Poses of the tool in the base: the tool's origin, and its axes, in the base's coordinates. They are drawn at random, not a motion.
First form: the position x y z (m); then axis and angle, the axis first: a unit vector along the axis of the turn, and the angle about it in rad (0 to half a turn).
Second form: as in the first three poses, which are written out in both.
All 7 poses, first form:
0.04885, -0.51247, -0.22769, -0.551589, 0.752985, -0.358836, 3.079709
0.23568, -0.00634, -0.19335, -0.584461, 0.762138, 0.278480, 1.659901
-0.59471, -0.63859, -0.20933, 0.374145, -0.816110, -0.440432, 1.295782
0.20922, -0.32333, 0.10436, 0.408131, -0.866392, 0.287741, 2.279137
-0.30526, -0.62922, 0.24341, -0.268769, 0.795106, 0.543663, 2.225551
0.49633, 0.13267, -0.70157, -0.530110, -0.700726, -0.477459, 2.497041
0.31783, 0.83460, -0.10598, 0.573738, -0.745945, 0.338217, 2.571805
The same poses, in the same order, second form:
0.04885, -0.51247, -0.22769; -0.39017, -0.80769, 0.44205; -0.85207, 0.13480, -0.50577; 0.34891, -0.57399, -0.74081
0.23568, -0.00634, -0.19335; 0.28301, -0.76245, 0.58187; -0.20770, 0.54356, 0.81327; -0.93636, -0.35102, -0.00453
-0.59471, -0.63859, -0.20933; 0.37353, 0.20146, -0.90548; -0.64631, 0.75673, -0.09825; 0.66541, 0.62192, 0.41286
0.20922, -0.32333, 0.10436; -0.37564, -0.80217, -0.46414; -0.36512, 0.58840, -0.72143; 0.85181, -0.10153, -0.51392
-0.30526, -0.62922, 0.24341; -0.49274, -0.77507, 0.39557; 0.08740, 0.40821, 0.90869; -0.86578, 0.48232, -0.13340
0.49633, 0.13267, -0.70157; -0.29372, 0.95527, 0.03441; 0.38152, 0.08415, 0.92052; 0.87645, 0.28350, -0.38917
0.31783, 0.83460, -0.10598; -0.23567, -0.97079, -0.04496; -0.60589, 0.18294, -0.77423; 0.75984, -0.15522, -0.63131

